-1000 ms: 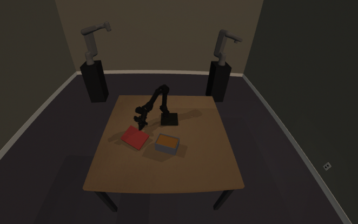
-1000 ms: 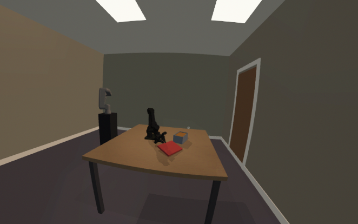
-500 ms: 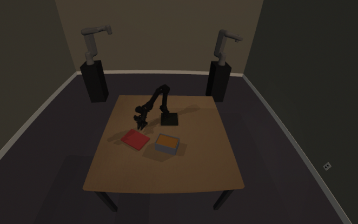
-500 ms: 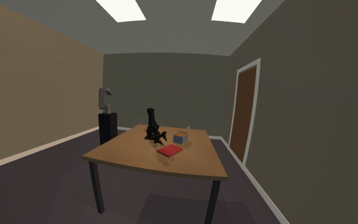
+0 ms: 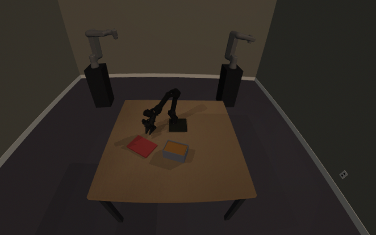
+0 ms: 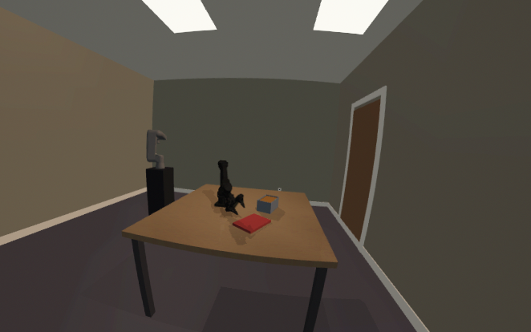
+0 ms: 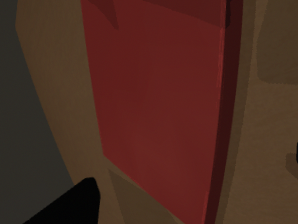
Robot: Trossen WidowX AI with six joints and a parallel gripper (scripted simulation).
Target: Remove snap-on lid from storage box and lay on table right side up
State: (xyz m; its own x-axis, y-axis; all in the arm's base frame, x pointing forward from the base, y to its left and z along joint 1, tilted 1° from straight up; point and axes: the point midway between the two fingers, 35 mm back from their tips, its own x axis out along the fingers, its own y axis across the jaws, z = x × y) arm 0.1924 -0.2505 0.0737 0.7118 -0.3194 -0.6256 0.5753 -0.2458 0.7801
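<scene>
Now: the snap-on lid 9 cm ahead of my gripper tip, 6 cm to the right of it and 5 cm below it. Round my gripper tip: grey storage box (21 cm ahead, 25 cm to the left, 2 cm below).
</scene>
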